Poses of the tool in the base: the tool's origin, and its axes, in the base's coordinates. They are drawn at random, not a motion.
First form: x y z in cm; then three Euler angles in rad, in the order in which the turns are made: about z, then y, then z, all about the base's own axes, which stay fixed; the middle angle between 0 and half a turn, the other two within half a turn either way.
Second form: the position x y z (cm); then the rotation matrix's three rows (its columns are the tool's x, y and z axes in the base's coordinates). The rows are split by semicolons. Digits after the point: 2 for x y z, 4 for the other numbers.
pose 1, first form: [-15.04, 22.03, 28.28, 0.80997, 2.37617, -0.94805]
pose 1, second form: -15.04, 22.03, 28.28; 0.2983, 0.8647, 0.4041; 0.8263, -0.0220, -0.5628; -0.4777, 0.5018, -0.7211
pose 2, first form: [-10.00, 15.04, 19.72, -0.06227, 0.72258, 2.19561]
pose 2, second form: -10.00, 15.04, 19.72; -0.3874, -0.8368, -0.3868; 0.6436, -0.5460, 0.5364; -0.6600, -0.0412, 0.7501
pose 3, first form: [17.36, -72.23, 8.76, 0.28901, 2.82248, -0.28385]
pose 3, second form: 17.36, -72.23, 8.76; -0.7939, 0.5282, 0.3012; 0.5285, 0.8444, -0.0879; -0.3007, 0.0894, -0.9495
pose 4, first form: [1.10, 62.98, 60.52, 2.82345, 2.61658, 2.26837]
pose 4, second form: 1.10, 62.98, 60.52; -0.7677, 0.5541, -0.3220; 0.4290, 0.8176, 0.3841; 0.4761, 0.1568, -0.8653
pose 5, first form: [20.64, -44.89, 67.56, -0.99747, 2.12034, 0.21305]
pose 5, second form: 20.64, -44.89, 67.56; -0.0993, -0.5436, 0.8335; -0.8810, 0.4374, 0.1803; -0.4626, -0.7164, -0.5223
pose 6, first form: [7.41, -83.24, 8.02, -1.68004, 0.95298, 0.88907]
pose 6, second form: 7.41, -83.24, 8.02; 0.7321, 0.4475, 0.5137; -0.6754, 0.3784, 0.6329; 0.0889, -0.8103, 0.5793
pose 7, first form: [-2.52, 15.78, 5.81, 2.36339, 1.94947, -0.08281]
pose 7, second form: -2.52, 15.78, 5.81; 0.3204, 0.1997, 0.9260; 0.6778, -0.7312, -0.0769; 0.6617, 0.6523, -0.3697
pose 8, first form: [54.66, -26.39, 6.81, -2.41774, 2.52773, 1.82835]
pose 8, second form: 54.66, -26.39, 6.81; 0.4844, 0.8624, -0.1467; 0.7610, -0.3327, 0.5570; 0.4316, -0.3815, -0.8174
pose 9, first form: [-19.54, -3.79, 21.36, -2.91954, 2.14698, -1.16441]
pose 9, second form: -19.54, -3.79, 21.36; 0.0078, -0.9434, 0.3315; -0.5752, -0.2754, -0.7703; 0.8180, -0.1847, -0.5448
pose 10, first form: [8.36, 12.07, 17.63, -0.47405, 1.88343, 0.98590]
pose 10, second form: 8.36, 12.07, 17.63; 0.2295, -0.8193, 0.5254; -0.4802, 0.3742, 0.7934; -0.8466, -0.4344, -0.3076
